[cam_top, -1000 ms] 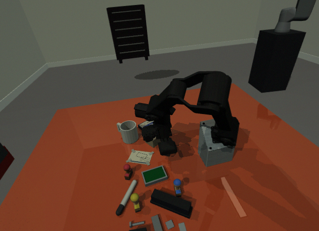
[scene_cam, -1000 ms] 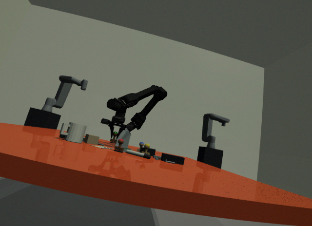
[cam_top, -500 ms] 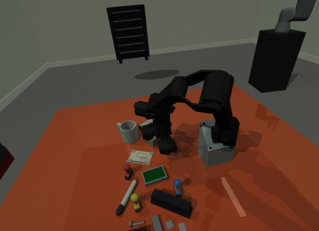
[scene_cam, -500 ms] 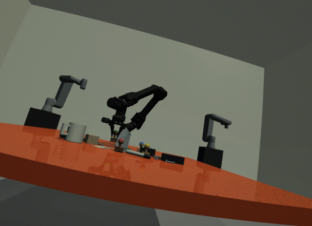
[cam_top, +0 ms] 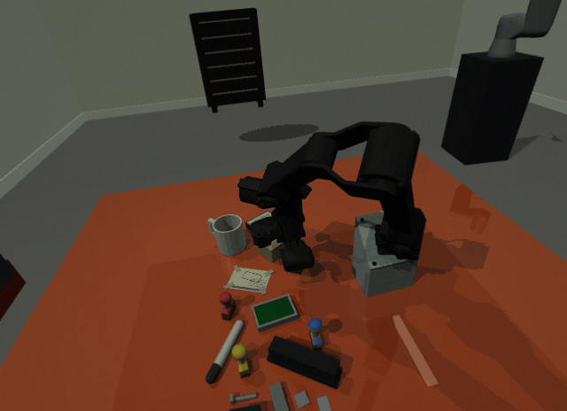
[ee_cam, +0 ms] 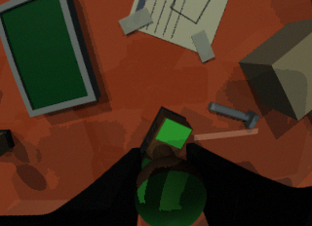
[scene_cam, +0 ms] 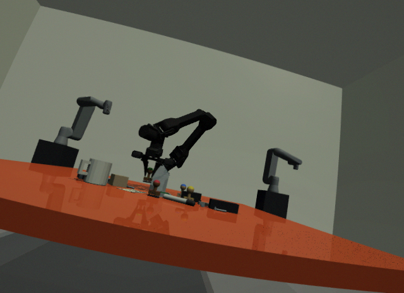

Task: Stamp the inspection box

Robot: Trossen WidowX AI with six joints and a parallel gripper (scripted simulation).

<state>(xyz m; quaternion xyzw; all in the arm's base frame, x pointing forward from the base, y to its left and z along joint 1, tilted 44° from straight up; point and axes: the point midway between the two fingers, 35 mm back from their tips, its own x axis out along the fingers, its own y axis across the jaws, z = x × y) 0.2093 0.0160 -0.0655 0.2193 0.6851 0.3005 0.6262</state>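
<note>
Right now the green ink pad is 60 mm ahead of my gripper tip, 90 mm to the left of it and 60 mm below it. Round my gripper tip: green-knobbed stamp (right at my gripper tip); white card (110 mm ahead, 20 mm to the right, 70 mm below); tan box (50 mm ahead, 110 mm to the right, 40 mm below).
</note>
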